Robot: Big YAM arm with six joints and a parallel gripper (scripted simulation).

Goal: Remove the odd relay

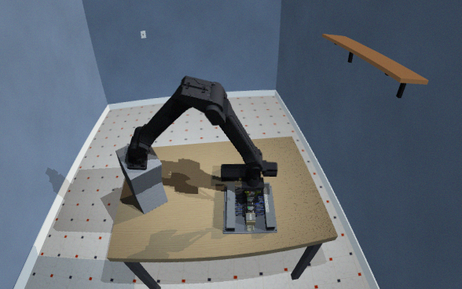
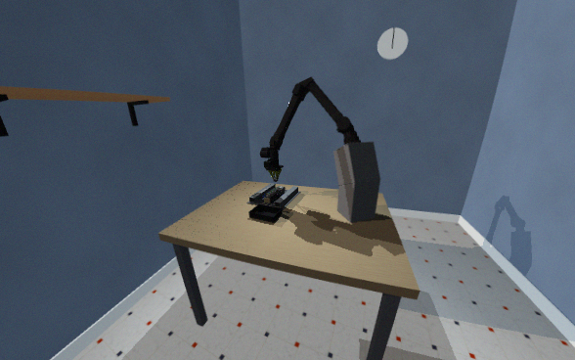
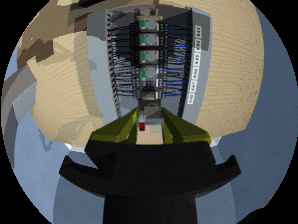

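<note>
Right now my hand is right at the relay. From my hand the other things lie so: black tray 28 cm to the left, 12 cm below, 2 cm behind.
</note>
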